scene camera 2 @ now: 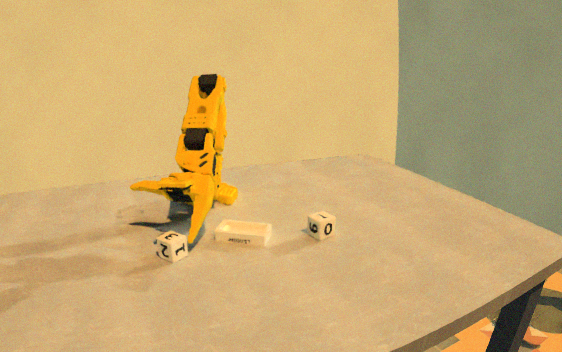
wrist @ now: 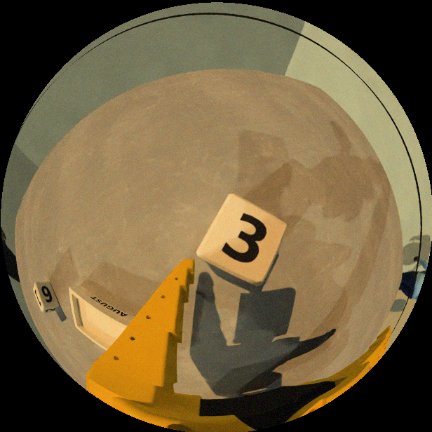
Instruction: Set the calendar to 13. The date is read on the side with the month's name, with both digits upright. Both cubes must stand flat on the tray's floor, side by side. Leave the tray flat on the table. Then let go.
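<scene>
A white cube (scene camera 2: 171, 246) (wrist: 243, 239) stands on the table left of the tray, with 3 on top and, in the scene view, 2 and a sideways 1 on its visible sides. My gripper (scene camera 2: 161, 215) (wrist: 289, 295) is wide open and empty; the tip of its straight jaw is close to this cube, on the side toward the tray. The white tray (scene camera 2: 250, 238) (wrist: 109, 305) lies flat and empty, its month side facing the scene camera and reading AUGUST in the wrist view. The other cube (scene camera 2: 321, 226) (wrist: 46, 296) stands right of the tray, with 1 on top and 0 facing front right.
The tabletop (scene camera 2: 310, 295) (wrist: 165, 165) carries both cubes and the tray. The tray lies between the two cubes. The table's right edge runs down past the right cube at some distance. Shadows of the arm fall on the table near the left cube.
</scene>
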